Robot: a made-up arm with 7 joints.
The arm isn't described. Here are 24 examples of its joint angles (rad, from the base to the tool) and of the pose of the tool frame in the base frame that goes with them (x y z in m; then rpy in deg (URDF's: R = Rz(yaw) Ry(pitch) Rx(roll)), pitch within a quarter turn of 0, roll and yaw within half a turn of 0).
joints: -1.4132 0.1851 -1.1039 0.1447 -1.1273 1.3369 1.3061
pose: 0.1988 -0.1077 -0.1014 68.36 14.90 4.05
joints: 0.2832 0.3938 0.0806 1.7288 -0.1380 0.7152 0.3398
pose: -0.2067 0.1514 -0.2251 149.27 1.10 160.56
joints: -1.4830 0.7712 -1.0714 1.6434 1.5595 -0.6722 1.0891
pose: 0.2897 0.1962 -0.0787 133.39 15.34 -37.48
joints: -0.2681 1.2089 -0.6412 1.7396 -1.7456 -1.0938 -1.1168
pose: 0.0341 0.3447 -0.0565 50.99 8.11 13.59
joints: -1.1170 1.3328 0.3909 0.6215 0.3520 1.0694 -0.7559
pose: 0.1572 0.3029 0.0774 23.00 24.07 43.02
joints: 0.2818 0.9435 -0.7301 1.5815 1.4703 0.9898 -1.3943
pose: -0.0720 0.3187 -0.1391 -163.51 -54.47 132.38
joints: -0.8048 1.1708 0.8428 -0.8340 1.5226 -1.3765 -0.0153
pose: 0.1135 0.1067 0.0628 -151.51 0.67 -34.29
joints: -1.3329 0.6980 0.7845 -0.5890 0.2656 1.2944 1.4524
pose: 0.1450 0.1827 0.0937 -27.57 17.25 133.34
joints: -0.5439 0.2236 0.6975 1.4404 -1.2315 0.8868 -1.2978
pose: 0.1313 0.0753 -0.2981 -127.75 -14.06 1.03
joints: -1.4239 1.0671 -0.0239 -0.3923 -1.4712 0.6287 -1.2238
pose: 0.1772 0.0565 0.1252 29.85 8.54 -122.33
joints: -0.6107 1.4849 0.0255 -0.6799 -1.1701 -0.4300 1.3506
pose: 0.1388 0.0840 0.0682 -40.22 -39.81 39.63
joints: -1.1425 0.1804 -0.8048 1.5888 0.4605 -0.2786 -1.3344
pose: 0.2769 0.0336 -0.2096 -65.03 62.71 -166.49
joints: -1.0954 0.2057 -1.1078 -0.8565 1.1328 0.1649 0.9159
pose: 0.0801 -0.0793 -0.0065 -160.96 -63.62 159.48
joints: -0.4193 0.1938 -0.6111 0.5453 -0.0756 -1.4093 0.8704
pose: 0.1494 -0.0113 -0.1849 -37.42 -38.89 20.30
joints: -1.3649 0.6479 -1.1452 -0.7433 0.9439 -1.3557 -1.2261
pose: 0.0943 -0.0169 -0.0556 -138.69 64.06 -52.26
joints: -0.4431 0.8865 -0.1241 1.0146 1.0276 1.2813 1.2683
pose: 0.1189 0.2871 -0.1445 -173.83 -52.92 12.46
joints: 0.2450 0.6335 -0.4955 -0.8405 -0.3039 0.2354 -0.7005
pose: 0.0650 0.0304 -0.1318 -7.88 5.38 -81.78
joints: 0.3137 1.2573 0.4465 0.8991 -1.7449 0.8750 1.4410
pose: 0.0305 0.3240 -0.1150 64.28 19.34 154.45
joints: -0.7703 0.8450 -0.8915 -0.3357 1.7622 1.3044 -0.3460
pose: 0.1880 0.0546 -0.0553 110.39 -40.58 10.34
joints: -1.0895 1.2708 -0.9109 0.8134 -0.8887 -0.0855 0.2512
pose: 0.2577 0.2384 -0.0436 38.31 -2.88 26.26
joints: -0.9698 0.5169 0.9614 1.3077 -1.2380 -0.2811 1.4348
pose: 0.2400 0.2123 -0.1781 62.98 71.05 -156.36
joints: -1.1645 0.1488 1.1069 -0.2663 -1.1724 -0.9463 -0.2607
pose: 0.1529 0.1828 -0.0210 -140.23 -14.70 131.50
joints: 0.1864 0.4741 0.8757 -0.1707 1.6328 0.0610 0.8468
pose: 0.0626 0.2435 -0.1027 153.61 -45.43 -1.03
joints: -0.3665 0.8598 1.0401 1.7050 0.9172 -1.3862 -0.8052
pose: 0.0934 0.2572 -0.1902 30.99 28.32 -28.85
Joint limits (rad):
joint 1: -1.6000..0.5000
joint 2: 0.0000..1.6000
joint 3: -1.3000..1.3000
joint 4: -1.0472..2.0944
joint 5: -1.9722..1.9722
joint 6: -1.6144..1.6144
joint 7: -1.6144..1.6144
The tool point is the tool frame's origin. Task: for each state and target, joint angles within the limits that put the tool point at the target. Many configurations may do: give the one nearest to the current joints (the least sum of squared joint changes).
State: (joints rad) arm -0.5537 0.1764 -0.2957 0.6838 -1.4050 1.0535 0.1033
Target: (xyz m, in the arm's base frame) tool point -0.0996 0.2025 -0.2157
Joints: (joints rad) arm 0.2971 0.8759 -0.4497 0.8938 -1.3549 1.5057 0.1033
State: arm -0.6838 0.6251 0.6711 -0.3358 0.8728 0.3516 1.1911
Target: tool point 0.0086 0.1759 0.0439
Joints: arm -0.6399 0.7759 1.3000 -0.9347 1.2084 0.8023 1.1911
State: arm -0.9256 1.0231 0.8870 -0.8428 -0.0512 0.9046 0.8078
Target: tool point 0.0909 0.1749 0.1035
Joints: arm -0.9144 1.0008 0.9235 -0.7720 -0.0398 0.9253 0.8078
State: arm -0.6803 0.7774 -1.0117 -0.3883 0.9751 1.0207 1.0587
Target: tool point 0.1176 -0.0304 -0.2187
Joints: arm -0.4581 0.3991 -1.2983 -0.0694 0.8467 0.9050 1.0587
